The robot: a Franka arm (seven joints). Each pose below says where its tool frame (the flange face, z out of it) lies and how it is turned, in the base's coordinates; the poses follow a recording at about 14 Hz.
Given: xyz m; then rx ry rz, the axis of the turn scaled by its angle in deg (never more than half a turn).
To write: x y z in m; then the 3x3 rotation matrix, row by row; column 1 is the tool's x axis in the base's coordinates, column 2 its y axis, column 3 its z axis. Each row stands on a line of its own. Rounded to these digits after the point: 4 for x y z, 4 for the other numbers.
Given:
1: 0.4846 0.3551 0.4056 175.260 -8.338 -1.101
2: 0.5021 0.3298 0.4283 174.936 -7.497 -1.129
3: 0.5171 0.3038 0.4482 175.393 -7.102 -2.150
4: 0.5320 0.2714 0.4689 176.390 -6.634 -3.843
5: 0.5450 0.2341 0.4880 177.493 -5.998 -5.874
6: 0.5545 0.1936 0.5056 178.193 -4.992 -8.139
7: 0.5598 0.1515 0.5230 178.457 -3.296 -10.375
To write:
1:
0.4846 0.3551 0.4056
0.9954 -0.0943 -0.0163
-0.0953 -0.9924 -0.0784
-0.0088 0.0796 -0.9968

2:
0.5021 0.3298 0.4283
0.9963 -0.0848 -0.0165
-0.0859 -0.9927 -0.0848
-0.0092 0.0859 -0.9963

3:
0.5171 0.3038 0.4482
0.9964 -0.0798 -0.0276
-0.0817 -0.9937 -0.0765
-0.0213 0.0785 -0.9967

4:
0.5320 0.2714 0.4689
0.9962 -0.0737 -0.0457
-0.0763 -0.9954 -0.0584
-0.0412 0.0616 -0.9972

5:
0.5450 0.2341 0.4880
0.9955 -0.0661 -0.0674
-0.0687 -0.9969 -0.0380
-0.0647 0.0425 -0.9970

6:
0.5545 0.1936 0.5056
0.9943 -0.0546 -0.0918
-0.0571 -0.9981 -0.0245
-0.0903 0.0296 -0.9955

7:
0.5598 0.1515 0.5230
0.9926 -0.0356 -0.1162
-0.0380 -0.9991 -0.0190
-0.1154 0.0232 -0.9930

